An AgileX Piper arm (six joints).
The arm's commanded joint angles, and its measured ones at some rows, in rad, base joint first. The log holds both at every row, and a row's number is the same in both.
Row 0, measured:
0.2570, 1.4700, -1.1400, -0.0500, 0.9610, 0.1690
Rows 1 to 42, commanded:
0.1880, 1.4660, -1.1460, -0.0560, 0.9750, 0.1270
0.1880, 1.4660, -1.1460, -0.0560, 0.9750, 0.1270
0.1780, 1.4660, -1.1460, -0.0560, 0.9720, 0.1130
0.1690, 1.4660, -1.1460, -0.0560, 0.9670, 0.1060
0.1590, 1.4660, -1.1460, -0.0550, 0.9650, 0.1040
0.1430, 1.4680, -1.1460, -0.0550, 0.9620, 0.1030
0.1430, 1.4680, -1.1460, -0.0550, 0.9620, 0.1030
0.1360, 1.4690, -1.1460, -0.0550, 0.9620, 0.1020
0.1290, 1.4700, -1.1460, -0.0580, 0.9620, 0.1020
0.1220, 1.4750, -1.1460, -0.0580, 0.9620, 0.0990
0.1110, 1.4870, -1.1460, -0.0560, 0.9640, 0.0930
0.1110, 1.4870, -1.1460, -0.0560, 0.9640, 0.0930
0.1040, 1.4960, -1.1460, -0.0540, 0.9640, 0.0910
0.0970, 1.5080, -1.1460, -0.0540, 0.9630, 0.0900
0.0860, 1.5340, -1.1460, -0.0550, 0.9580, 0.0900
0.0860, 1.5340, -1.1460, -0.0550, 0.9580, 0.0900
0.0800, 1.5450, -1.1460, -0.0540, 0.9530, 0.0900
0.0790, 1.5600, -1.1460, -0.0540, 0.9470, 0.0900
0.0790, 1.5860, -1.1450, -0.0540, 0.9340, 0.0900
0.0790, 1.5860, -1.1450, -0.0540, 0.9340, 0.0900
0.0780, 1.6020, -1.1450, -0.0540, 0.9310, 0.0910
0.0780, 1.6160, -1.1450, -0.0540, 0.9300, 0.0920
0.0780, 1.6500, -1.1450, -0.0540, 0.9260, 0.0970
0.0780, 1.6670, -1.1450, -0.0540, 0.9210, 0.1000
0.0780, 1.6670, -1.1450, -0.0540, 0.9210, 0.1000
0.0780, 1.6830, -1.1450, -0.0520, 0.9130, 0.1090
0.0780, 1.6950, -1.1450, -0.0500, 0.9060, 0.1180
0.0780, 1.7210, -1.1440, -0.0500, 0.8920, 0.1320
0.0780, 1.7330, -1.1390, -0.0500, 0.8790, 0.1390
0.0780, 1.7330, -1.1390, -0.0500, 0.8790, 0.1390
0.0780, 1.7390, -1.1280, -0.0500, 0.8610, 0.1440
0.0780, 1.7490, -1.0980, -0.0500, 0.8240, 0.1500
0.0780, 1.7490, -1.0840, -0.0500, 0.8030, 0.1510
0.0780, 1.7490, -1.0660, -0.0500, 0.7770, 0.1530
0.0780, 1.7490, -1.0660, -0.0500, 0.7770, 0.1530
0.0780, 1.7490, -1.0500, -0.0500, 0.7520, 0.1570
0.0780, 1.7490, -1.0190, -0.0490, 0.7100, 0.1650
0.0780, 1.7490, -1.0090, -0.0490, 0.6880, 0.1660
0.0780, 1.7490, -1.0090, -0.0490, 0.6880, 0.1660
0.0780, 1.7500, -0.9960, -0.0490, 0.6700, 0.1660
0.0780, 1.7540, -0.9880, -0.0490, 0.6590, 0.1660
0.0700, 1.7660, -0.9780, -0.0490, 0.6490, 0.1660
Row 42, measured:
0.0810, 1.7500, -0.9960, -0.0510, 0.6790, 0.1550
